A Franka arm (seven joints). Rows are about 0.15 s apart.
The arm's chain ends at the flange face. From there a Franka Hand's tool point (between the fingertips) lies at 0.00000 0.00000 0.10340 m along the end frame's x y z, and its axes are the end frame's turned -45 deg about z.
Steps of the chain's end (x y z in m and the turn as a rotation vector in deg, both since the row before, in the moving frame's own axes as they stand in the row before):
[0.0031, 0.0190, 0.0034, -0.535, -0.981, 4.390]
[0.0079, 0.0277, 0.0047, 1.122, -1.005, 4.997]
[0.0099, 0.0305, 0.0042, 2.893, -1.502, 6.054]
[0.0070, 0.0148, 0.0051, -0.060, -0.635, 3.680]
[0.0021, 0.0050, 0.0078, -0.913, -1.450, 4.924]
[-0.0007, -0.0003, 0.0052, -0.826, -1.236, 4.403]
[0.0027, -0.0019, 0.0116, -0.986, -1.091, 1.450]
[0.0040, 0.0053, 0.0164, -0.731, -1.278, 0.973]
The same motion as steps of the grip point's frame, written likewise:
[-0.0132, 0.0150, 0.0034, 0.315, -1.072, 4.390]
[-0.0137, 0.0225, 0.0047, 1.504, 0.083, 4.997]
[-0.0125, 0.0231, 0.0040, 3.108, 0.984, 6.054]
[-0.0064, 0.0147, 0.0051, 0.407, -0.491, 3.680]
[-0.0050, 0.0042, 0.0078, 0.380, -1.671, 4.924]
[-0.0029, -0.0013, 0.0052, 0.290, -1.458, 4.403]
[0.0006, 0.0004, 0.0116, 0.074, -1.469, 1.450]
[-0.0035, 0.0059, 0.0164, 0.387, -1.421, 0.973]

